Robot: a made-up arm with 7 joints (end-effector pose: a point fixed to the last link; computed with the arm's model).
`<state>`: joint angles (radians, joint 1 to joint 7).
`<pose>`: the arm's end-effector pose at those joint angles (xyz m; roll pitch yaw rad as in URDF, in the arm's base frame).
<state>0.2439 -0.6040 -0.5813 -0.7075 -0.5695 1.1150 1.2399</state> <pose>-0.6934 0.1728 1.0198 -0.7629 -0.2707 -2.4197</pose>
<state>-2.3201 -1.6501 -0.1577 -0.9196 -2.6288 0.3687 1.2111</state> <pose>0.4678 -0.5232 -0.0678 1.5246 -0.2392 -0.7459</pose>
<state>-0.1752 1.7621 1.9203 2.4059 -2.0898 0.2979 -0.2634</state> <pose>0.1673 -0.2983 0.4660 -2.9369 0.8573 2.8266</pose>
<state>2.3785 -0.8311 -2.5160 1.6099 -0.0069 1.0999 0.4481</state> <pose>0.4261 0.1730 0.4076 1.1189 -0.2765 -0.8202</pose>
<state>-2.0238 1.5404 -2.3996 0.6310 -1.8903 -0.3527 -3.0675</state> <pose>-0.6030 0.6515 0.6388 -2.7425 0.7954 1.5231</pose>
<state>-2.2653 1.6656 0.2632 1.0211 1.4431 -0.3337 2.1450</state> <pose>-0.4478 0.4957 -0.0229 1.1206 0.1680 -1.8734</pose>
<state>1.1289 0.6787 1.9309 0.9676 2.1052 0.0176 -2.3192</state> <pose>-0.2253 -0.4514 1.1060 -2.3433 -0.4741 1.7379</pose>
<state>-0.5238 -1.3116 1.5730 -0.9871 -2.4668 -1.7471 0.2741</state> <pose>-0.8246 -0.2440 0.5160 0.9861 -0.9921 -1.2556</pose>
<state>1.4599 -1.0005 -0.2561 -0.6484 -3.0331 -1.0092 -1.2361</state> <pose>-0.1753 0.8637 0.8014 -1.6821 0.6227 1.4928</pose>
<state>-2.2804 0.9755 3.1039 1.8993 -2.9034 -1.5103 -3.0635</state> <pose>-0.0730 -0.0432 0.7470 2.2816 -0.2717 -2.4964</pose>
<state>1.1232 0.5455 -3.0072 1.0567 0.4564 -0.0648 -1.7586</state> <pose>-0.0294 0.0212 1.2682 -1.6532 0.4513 1.6394</pose>
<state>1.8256 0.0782 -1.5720 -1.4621 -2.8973 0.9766 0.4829</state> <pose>-0.4202 0.1503 0.8306 2.0777 -0.6018 1.7316</pose>
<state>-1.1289 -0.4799 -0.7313 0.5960 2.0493 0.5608 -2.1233</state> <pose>-0.2206 -0.1783 1.2972 -1.5170 0.1774 0.2597</pose>
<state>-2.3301 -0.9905 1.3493 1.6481 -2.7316 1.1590 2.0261</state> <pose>0.5175 -0.1057 0.8730 -1.1393 0.4297 0.7450</pose>
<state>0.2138 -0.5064 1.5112 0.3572 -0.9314 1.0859 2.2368</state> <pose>-0.3444 -0.1157 1.2278 -1.5942 -0.9479 2.0994</pose>
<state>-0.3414 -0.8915 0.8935 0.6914 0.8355 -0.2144 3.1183</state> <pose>-0.4875 -0.3493 1.1540 -1.2640 -0.4058 0.3386</pose>
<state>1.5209 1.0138 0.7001 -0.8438 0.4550 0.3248 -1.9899</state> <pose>0.2385 -0.5757 1.1023 -2.0394 0.2740 -2.1434</pose>
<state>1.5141 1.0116 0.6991 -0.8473 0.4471 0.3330 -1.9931</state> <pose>0.2421 -0.5718 1.1035 -2.0341 0.2822 -2.1275</pose>
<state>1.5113 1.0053 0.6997 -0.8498 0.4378 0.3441 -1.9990</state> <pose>0.2430 -0.5672 1.1066 -2.0263 0.2914 -2.1141</pose>
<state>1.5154 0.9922 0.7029 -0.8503 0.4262 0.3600 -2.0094</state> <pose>0.2395 -0.5614 1.1127 -2.0141 0.3024 -2.1054</pose>
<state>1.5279 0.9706 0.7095 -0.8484 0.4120 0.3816 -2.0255</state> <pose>0.2308 -0.5540 1.1225 -1.9964 0.3149 -2.1020</pose>
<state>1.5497 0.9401 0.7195 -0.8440 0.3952 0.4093 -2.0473</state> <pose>0.2167 -0.5445 1.1359 -1.9725 0.3288 -2.1046</pose>
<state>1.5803 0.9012 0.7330 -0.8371 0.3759 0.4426 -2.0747</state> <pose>0.1979 -0.5323 1.1523 -1.9424 0.3435 -2.1124</pose>
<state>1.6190 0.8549 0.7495 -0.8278 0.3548 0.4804 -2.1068</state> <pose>0.1754 -0.5170 1.1710 -1.9062 0.3577 -2.1249</pose>
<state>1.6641 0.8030 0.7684 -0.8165 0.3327 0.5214 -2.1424</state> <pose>0.1509 -0.4983 1.1909 -1.8646 0.3706 -2.1410</pose>
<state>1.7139 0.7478 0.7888 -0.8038 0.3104 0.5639 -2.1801</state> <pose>0.1262 -0.4766 1.2109 -1.8188 0.3811 -2.1595</pose>
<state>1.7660 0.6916 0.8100 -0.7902 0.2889 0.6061 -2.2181</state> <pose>0.1028 -0.4524 1.2298 -1.7708 0.3884 -2.1796</pose>
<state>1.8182 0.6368 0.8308 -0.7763 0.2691 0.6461 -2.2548</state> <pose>0.0821 -0.4270 1.2470 -1.7224 0.3920 -2.2002</pose>
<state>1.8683 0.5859 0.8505 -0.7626 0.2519 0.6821 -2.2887</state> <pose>0.0646 -0.4018 1.2618 -1.6764 0.3921 -2.2211</pose>
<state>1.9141 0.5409 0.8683 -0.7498 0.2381 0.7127 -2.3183</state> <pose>0.0509 -0.3785 1.2739 -1.6351 0.3891 -2.2419</pose>
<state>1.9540 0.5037 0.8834 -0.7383 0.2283 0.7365 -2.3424</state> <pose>0.0404 -0.3587 1.2834 -1.6009 0.3840 -2.2626</pose>
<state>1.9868 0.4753 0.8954 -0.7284 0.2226 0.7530 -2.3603</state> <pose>0.0325 -0.3432 1.2904 -1.5750 0.3780 -2.2830</pose>
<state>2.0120 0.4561 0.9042 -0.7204 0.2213 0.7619 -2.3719</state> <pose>0.0265 -0.3327 1.2952 -1.5582 0.3717 -2.3032</pose>
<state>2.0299 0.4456 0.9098 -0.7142 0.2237 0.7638 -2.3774</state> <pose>0.0218 -0.3271 1.2980 -1.5501 0.3659 -2.3227</pose>
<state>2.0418 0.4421 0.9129 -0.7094 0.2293 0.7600 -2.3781</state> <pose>0.0178 -0.3256 1.2995 -1.5492 0.3607 -2.3419</pose>
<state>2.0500 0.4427 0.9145 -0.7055 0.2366 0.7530 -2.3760</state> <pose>0.0143 -0.3264 1.3002 -1.5524 0.3558 -2.3606</pose>
